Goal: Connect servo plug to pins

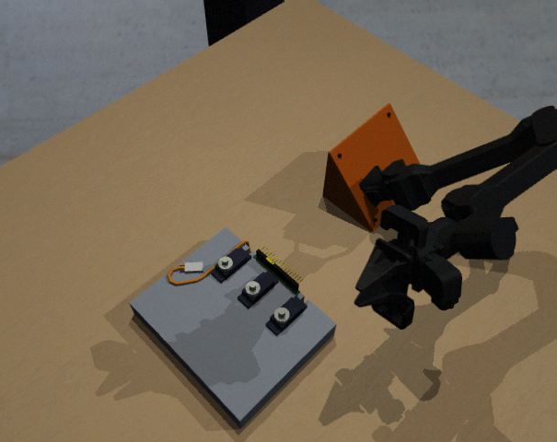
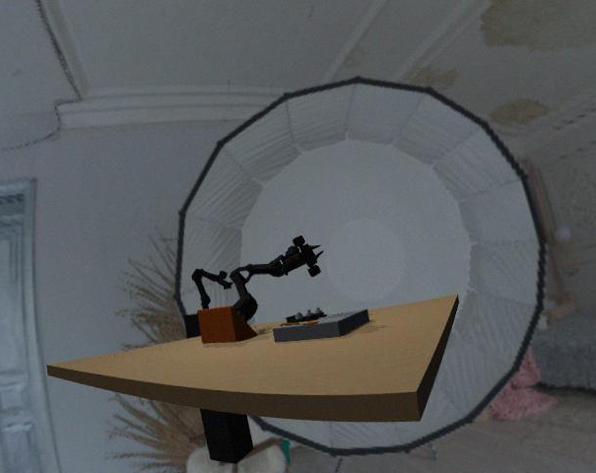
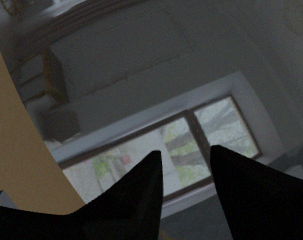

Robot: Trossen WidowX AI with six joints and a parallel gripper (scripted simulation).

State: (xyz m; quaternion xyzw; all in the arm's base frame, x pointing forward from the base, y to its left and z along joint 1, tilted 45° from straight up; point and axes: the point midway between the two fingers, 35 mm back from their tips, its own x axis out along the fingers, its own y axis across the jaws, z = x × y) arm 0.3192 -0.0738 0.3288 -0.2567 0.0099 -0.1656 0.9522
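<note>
Right now my gripper tip is 30 cm above the grey printed holder, 22 cm to the left of it and 8 cm short of it.
</note>
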